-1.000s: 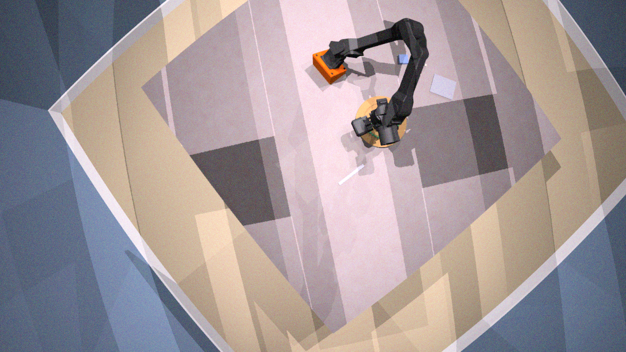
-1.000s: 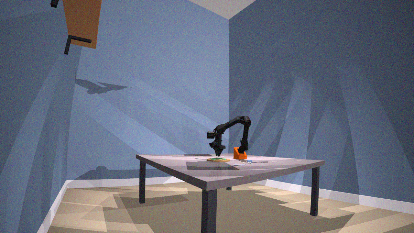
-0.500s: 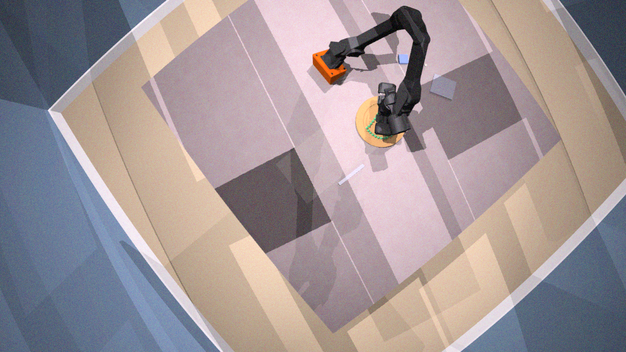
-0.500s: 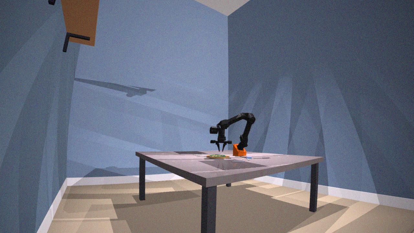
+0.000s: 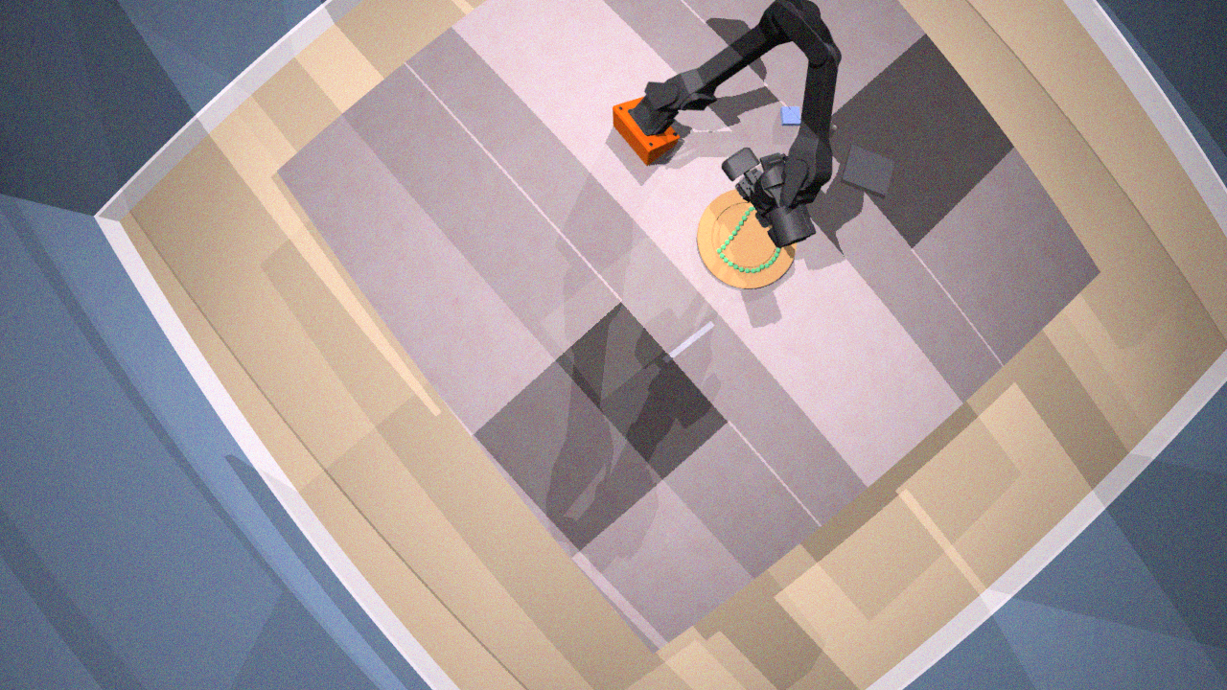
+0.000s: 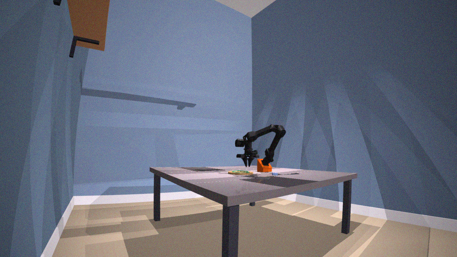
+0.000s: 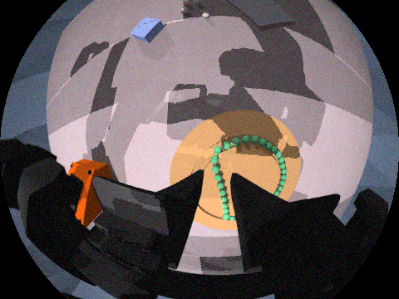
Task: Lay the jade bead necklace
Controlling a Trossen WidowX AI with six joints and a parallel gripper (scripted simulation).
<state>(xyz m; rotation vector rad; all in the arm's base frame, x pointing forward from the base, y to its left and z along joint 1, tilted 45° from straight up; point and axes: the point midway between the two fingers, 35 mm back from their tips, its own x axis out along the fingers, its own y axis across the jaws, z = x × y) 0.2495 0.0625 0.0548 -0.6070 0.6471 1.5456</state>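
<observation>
Right now the round tan bead board is 40 mm to the right of my gripper tip, 40 mm below it and 40 mm ahead of it. Round my gripper tip: white strip (250 mm to the right, 150 mm ahead, 50 mm below); pale square sheet (270 mm to the left, 60 mm ahead, 50 mm below); blue cube (190 mm to the left, 120 mm behind, 40 mm below).
</observation>
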